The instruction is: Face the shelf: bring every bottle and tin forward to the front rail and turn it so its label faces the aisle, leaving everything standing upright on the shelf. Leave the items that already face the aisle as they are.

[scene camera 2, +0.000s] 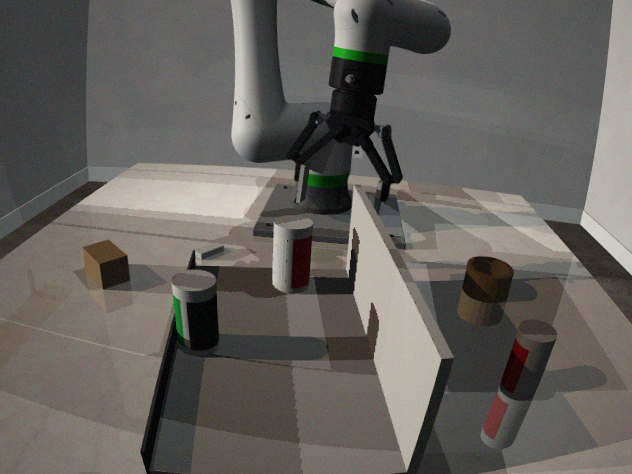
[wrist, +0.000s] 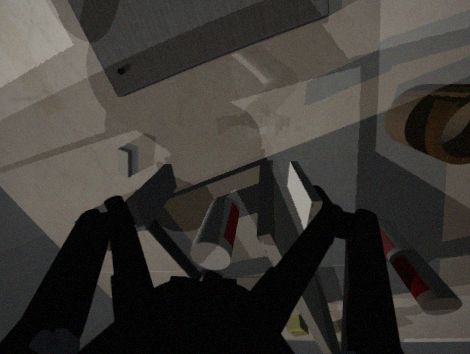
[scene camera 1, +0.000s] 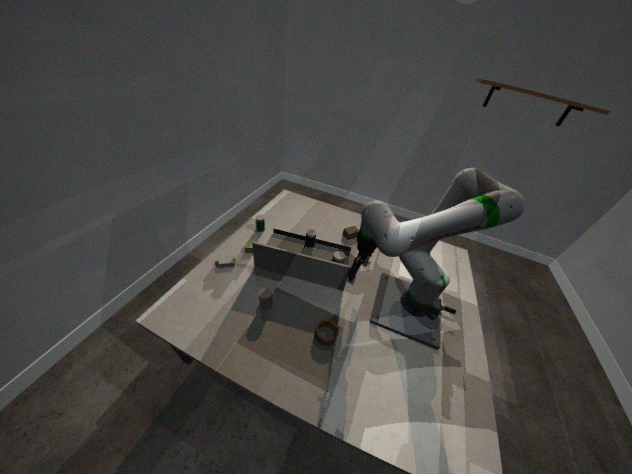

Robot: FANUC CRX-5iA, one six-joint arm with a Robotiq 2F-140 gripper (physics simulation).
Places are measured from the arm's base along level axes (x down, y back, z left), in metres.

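Pixels of known places: gripper, fingertip midpoint: [scene camera 2: 337,209] [wrist: 229,175] [scene camera 1: 357,273]; arm's base at its link origin: [scene camera 2: 320,203] [scene camera 1: 415,303].
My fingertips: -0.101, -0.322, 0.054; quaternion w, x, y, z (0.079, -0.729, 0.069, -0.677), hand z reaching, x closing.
Note:
Ahead of a thing's pixels: the offset from my fingertips to its top centre, as dx, dy, dz. "spot": to the spot under its first point.
The shelf has a tall back panel [scene camera 1: 301,266] [scene camera 2: 390,311] and a low black front rail @[spot: +0.085, -0.452, -0.162] [scene camera 1: 290,235] [scene camera 2: 165,377]. A white tin with a red label @[-0.014, -0.115, -0.060] [scene camera 1: 338,256] [scene camera 2: 292,255] [wrist: 216,235] stands upright at the arm-side end, apart from the rail; its red label faces partly toward the back panel. A black tin with a white lid @[-0.004, -0.319, -0.156] [scene camera 1: 310,237] [scene camera 2: 196,311] stands upright close to the rail, its green label facing out over it. My gripper [scene camera 1: 356,269] [scene camera 2: 341,196] [wrist: 229,175] is open and empty, above the shelf's arm-side end, beyond the white tin in the second scene view.
Behind the back panel stand a grey cylinder with a red label @[+0.020, -0.328, +0.291] [scene camera 1: 265,299] [scene camera 2: 525,357] [wrist: 410,275] and a wooden ring @[+0.069, -0.028, +0.294] [scene camera 1: 317,334] [scene camera 2: 482,311]. A brown block @[+0.069, -0.133, -0.405] [scene camera 1: 350,232] [scene camera 2: 106,263] lies before the rail. A green tin @[+0.023, -0.659, -0.147] [scene camera 1: 260,223] and yellow block @[+0.081, -0.604, +0.034] [scene camera 1: 248,247] are past the far end.

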